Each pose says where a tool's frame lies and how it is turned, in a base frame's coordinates. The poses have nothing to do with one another.
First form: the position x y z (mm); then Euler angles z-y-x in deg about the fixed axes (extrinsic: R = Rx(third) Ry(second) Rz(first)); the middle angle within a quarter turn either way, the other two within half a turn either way.
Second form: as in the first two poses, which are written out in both.
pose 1, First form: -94.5 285.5 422.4 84.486 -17.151 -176.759
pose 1, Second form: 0.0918 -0.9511 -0.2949; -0.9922 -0.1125 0.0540; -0.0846 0.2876 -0.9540; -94.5 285.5 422.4
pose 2, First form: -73.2 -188.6 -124.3 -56.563 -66.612 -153.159
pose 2, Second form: 0.2187 0.3313 -0.9178; 0.9729 -0.1458 0.1792; -0.0745 -0.9322 -0.3542; -73.2 -188.6 -124.3
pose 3, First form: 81.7 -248.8 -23.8 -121.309 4.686 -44.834
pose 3, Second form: -0.5179 0.8515 0.0817; -0.5760 -0.4177 0.7027; 0.6325 0.3169 0.7068; 81.7 -248.8 -23.8
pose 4, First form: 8.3 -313.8 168.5 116.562 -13.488 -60.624
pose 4, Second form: -0.4348 -0.8698 -0.2332; 0.3479 -0.4012 0.8474; -0.8306 0.2873 0.4770; 8.3 -313.8 168.5
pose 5, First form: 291.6 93.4 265.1 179.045 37.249 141.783
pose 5, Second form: -0.7959 -0.0133 0.6053; -0.3875 0.7793 -0.4924; -0.4652 -0.6265 -0.6254; 291.6 93.4 265.1
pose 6, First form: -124.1 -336.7 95.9 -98.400 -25.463 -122.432
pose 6, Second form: -0.1319 0.8932 -0.4299; 0.4775 0.4373 0.7620; 0.8687 -0.1048 -0.4842; -124.1 -336.7 95.9
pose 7, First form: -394.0 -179.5 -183.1 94.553 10.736 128.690
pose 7, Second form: -0.0780 -0.9794 0.1863; -0.6347 -0.0953 -0.7669; 0.7688 -0.1780 -0.6142; -394.0 -179.5 -183.1
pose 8, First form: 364.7 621.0 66.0 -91.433 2.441 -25.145
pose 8, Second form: -0.0250 0.9988 0.0426; -0.9045 -0.0407 0.4245; 0.4257 -0.0279 0.9044; 364.7 621.0 66.0
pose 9, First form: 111.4 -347.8 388.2 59.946 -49.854 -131.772
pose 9, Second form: 0.3229 -0.5581 -0.7644; -0.2911 -0.8271 0.4808; -0.9006 0.0672 -0.4295; 111.4 -347.8 388.2
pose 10, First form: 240.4 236.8 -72.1 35.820 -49.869 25.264
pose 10, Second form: 0.5226 -0.3772 -0.7646; 0.2647 0.9243 -0.2751; 0.8104 -0.0586 0.5829; 240.4 236.8 -72.1
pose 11, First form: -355.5 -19.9 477.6 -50.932 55.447 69.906
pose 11, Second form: 0.3575 0.4403 0.8236; 0.2207 0.8170 -0.5326; -0.9075 0.3722 0.1949; -355.5 -19.9 477.6
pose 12, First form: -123.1 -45.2 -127.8 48.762 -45.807 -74.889
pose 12, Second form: 0.4595 -0.5242 -0.7170; 0.6523 -0.3487 0.6730; -0.6028 -0.7770 0.1817; -123.1 -45.2 -127.8
